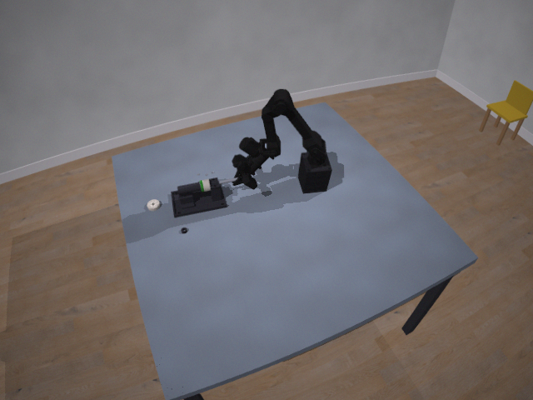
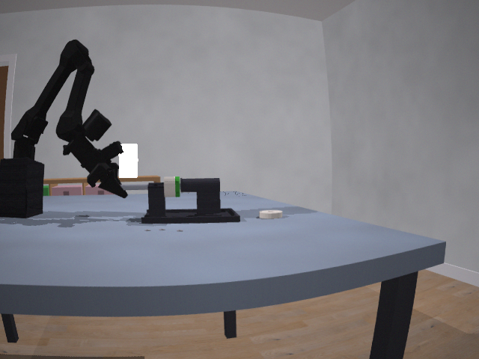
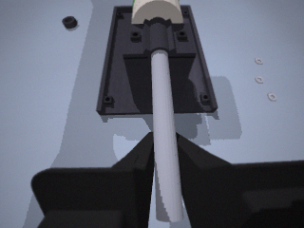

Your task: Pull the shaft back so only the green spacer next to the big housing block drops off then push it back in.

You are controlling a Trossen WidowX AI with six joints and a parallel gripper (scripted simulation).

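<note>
Now: hand 7 cm short of the grey shaft. Round my hand: green spacer 16 cm ahead; then white spacer 14 cm ahead; then black ring 27 cm ahead, 16 cm to the left, 8 cm below.
</note>
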